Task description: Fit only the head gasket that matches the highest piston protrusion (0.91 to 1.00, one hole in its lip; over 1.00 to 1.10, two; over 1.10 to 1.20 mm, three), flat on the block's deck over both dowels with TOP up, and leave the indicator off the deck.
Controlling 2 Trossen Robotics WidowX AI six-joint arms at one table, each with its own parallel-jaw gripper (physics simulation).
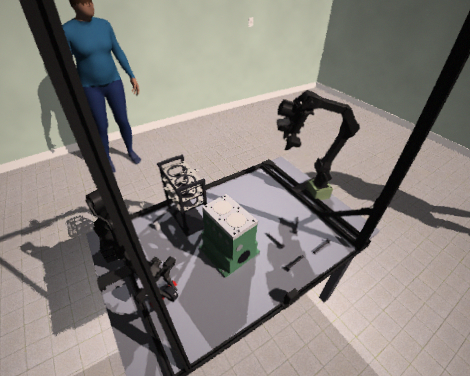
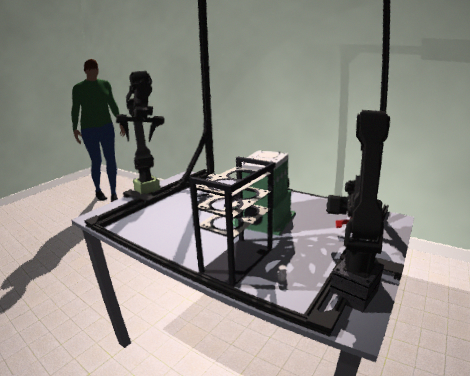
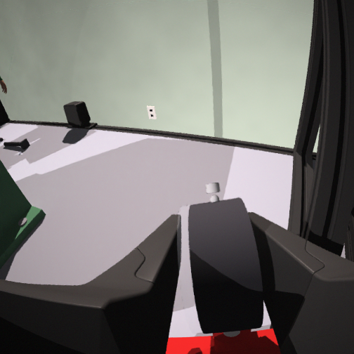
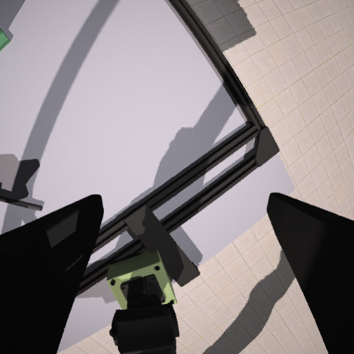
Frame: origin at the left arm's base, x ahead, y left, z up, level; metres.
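Seen in the pictures: left gripper, fingertip midpoint: (image 1: 174, 294); right gripper, fingertip midpoint: (image 1: 284, 144) (image 2: 138, 141); left arm's base, link origin: (image 1: 111, 238) (image 2: 359, 267); right arm's base, link origin: (image 1: 320, 184) (image 2: 145, 179).
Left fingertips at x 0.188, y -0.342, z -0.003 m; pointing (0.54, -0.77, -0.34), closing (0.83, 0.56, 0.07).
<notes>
Offsets run from my left fingertips to a thing's top centre. "pt": to the spot under its first point. Level surfaces: height alone.
The green engine block {dx +0.275, dy +0.153, dz +0.162 m} (image 1: 217, 250) (image 2: 282, 200) (image 3: 12, 220) stands upright, its pale deck {dz +0.155 m} (image 1: 233, 230) showing two round piston tops and small holes; no indicator is on it. Pale gaskets {pt dx +0.162, dy +0.512, dz +0.067 m} (image 2: 210, 228) lie at several levels in the black rack {dx +0.157, dy +0.418, dz +0.205 m} (image 1: 204, 192) (image 2: 231, 250); their lip holes and TOP marks cannot be read. My left gripper (image 1: 169, 281) (image 3: 212, 221) is shut on the indicator (image 3: 225, 260), a dark round body with a white knob and red base, apart from the block. My right gripper (image 2: 139, 137) (image 4: 186, 203) is open and empty, raised above its arm's base.
Loose dark tools {dx +0.488, dy +0.117, dz -0.068 m} (image 1: 275, 240) (image 3: 17, 145) lie beside the block. A black box (image 1: 284, 295) (image 3: 76, 114) sits at the table edge. A small white cylinder {dx +0.005, dy +0.401, dz -0.047 m} (image 1: 156, 226) (image 2: 282, 275) stands near the rack. Tall black frame posts (image 1: 420, 125) (image 2: 206, 90) rise around the table.
</notes>
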